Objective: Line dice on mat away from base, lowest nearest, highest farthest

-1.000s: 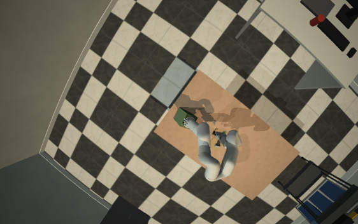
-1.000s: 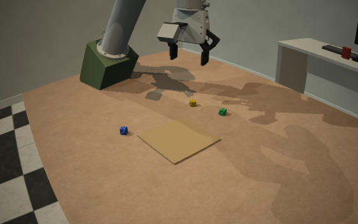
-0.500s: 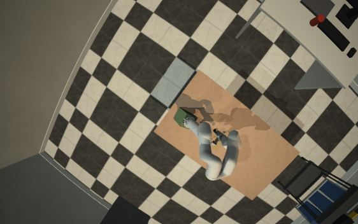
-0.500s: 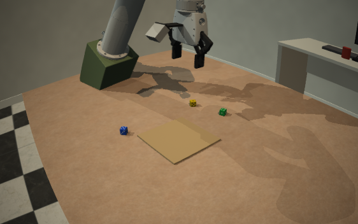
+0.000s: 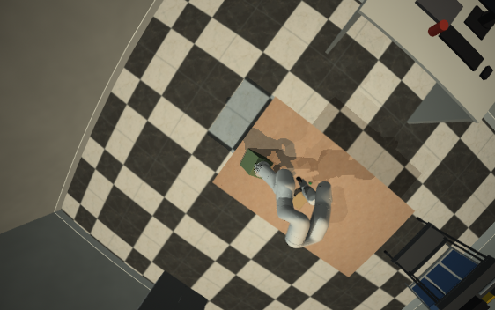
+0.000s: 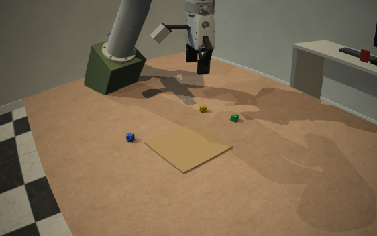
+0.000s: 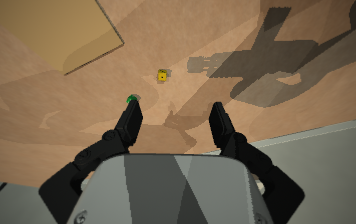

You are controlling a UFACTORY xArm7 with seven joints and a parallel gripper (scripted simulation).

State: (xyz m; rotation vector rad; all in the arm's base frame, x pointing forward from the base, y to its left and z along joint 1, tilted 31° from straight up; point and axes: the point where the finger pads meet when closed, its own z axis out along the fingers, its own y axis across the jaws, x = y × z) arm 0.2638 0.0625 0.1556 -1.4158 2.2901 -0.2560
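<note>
The yellow die lies 2 cm ahead of my hand and 12 cm below it. The rest, counted from my hand: tan mat (12 cm ahead, 15 cm to the right, 13 cm below); blue die (1 cm ahead, 23 cm to the right, 12 cm below); green die (12 cm ahead, 2 cm to the left, 12 cm below).
</note>
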